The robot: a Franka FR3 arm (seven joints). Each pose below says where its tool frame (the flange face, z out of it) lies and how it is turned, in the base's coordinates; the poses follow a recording.
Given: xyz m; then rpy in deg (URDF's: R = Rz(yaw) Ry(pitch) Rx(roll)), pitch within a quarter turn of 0, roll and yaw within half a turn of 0.
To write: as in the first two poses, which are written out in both.
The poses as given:
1: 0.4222, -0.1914, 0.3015, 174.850, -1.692, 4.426
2: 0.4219, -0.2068, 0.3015, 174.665, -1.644, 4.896
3: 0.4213, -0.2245, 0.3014, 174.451, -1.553, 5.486
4: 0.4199, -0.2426, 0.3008, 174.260, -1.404, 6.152
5: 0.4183, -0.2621, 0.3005, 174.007, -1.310, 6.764
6: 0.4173, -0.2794, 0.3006, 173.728, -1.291, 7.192
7: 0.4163, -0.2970, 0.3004, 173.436, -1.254, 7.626
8: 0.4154, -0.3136, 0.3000, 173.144, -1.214, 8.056
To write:
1: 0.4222, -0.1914, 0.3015, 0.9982, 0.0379, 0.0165, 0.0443
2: 0.4219, -0.2068, 0.3015, 0.9979, 0.0420, 0.0163, 0.0459
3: 0.4213, -0.2245, 0.3014, 0.9976, 0.0471, 0.0158, 0.0477
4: 0.4199, -0.2426, 0.3008, 0.9973, 0.0530, 0.0149, 0.0493
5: 0.4183, -0.2621, 0.3005, 0.9969, 0.0583, 0.0145, 0.0515
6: 0.4173, -0.2794, 0.3006, 0.9965, 0.0620, 0.0147, 0.0539
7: 0.4163, -0.2970, 0.3004, 0.9961, 0.0658, 0.0147, 0.0564
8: 0.4154, -0.3136, 0.3000, 0.9957, 0.0695, 0.0147, 0.0589
